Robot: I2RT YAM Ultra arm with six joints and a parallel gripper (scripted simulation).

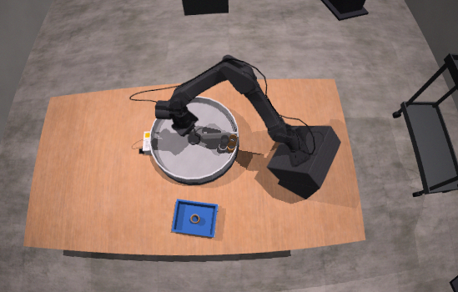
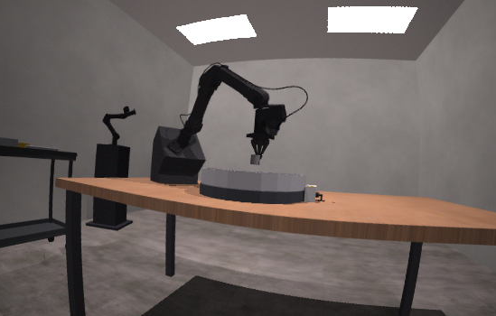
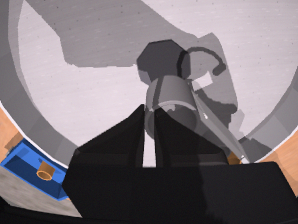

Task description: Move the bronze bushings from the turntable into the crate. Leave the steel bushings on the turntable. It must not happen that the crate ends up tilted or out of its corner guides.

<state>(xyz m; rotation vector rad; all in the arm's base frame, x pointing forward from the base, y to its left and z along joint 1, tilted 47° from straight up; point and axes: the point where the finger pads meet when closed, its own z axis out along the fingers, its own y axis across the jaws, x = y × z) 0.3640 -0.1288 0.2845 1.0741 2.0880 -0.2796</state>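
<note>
Right now the round grey turntable is 110 mm below my hand, 20 mm behind it and 10 mm to the right of it. The rest, counted from my hand: blue crate (350 mm to the left, 130 mm below, 110 mm ahead).
</note>
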